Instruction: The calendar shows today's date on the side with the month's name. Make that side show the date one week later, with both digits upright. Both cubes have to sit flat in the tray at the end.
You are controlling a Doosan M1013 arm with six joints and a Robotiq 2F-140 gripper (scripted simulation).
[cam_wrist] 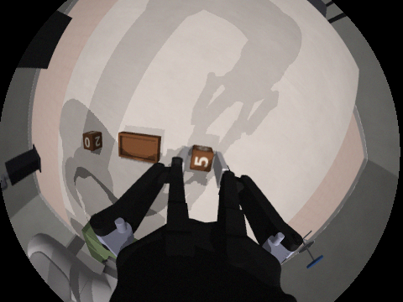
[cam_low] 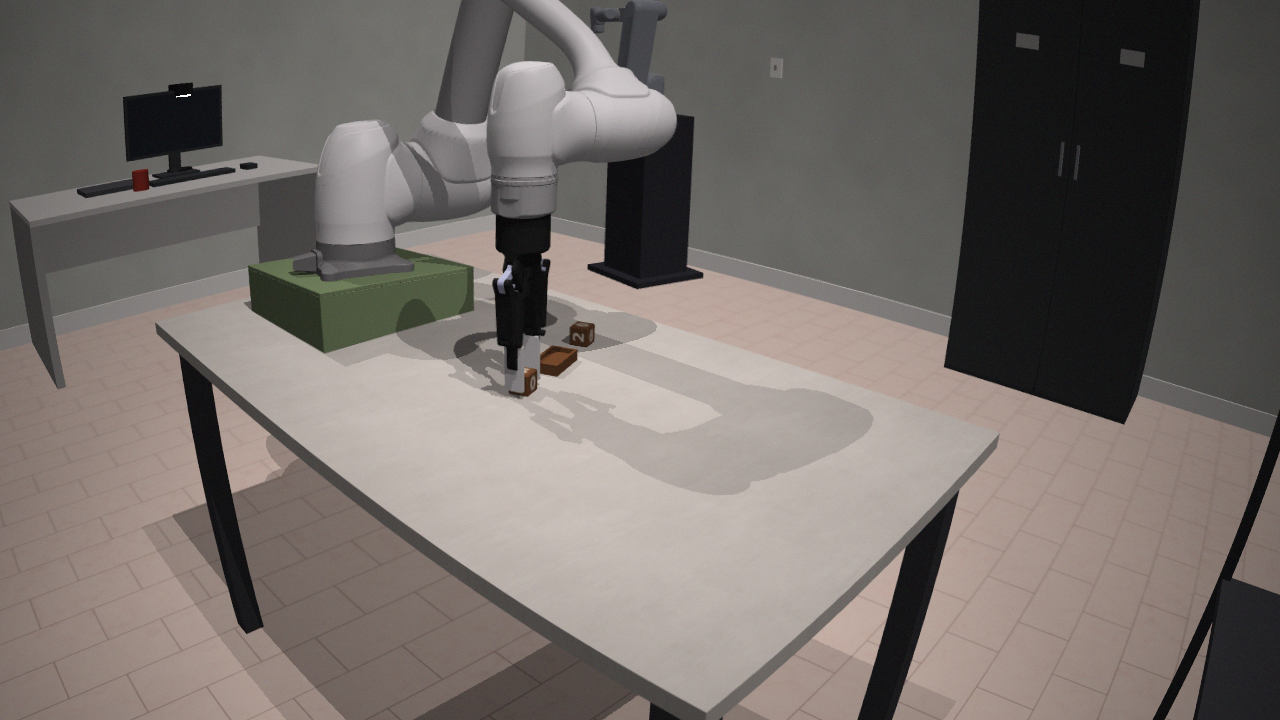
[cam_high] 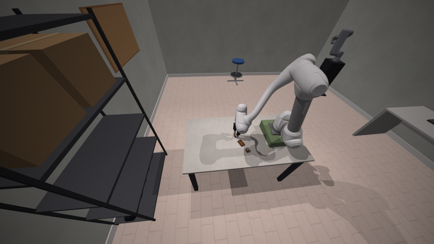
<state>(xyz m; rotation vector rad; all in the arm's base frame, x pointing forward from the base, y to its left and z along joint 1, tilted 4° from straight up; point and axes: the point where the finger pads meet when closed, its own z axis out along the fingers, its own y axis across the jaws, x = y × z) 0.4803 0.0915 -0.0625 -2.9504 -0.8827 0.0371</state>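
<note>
The brown cube lies 3 cm below my hand. From my hand the other things lie so: brown tray: 9 cm to the left, 6 cm behind, 3 cm below.
</note>
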